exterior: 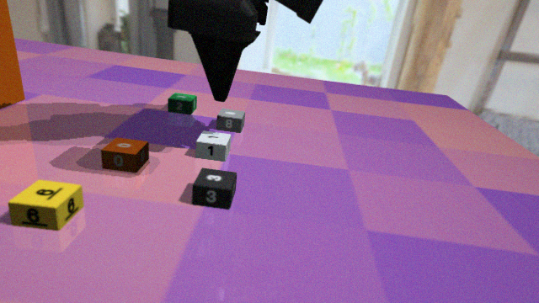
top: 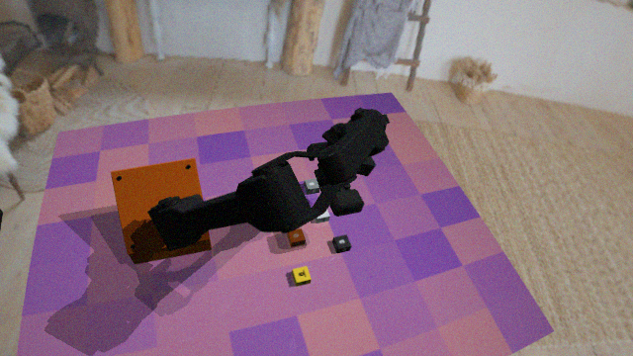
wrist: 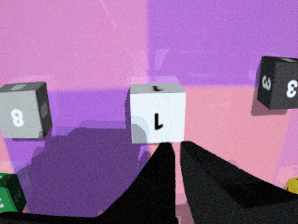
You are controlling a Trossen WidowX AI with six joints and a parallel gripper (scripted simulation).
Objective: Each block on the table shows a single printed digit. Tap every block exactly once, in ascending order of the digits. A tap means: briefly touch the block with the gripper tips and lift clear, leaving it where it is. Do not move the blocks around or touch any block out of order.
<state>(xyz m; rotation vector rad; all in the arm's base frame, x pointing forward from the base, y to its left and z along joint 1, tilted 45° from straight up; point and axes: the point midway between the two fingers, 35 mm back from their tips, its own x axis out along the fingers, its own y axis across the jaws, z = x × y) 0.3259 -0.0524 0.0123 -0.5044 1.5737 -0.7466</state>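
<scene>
My gripper tip is 50 mm above the white 1 block. Round my gripper tip: grey 8 block: 10 mm ahead, 90 mm to the left, 50 mm below; then orange 0 block: 90 mm behind, 40 mm to the right, 50 mm below; then black 3 block: 90 mm to the right, 50 mm below.
</scene>
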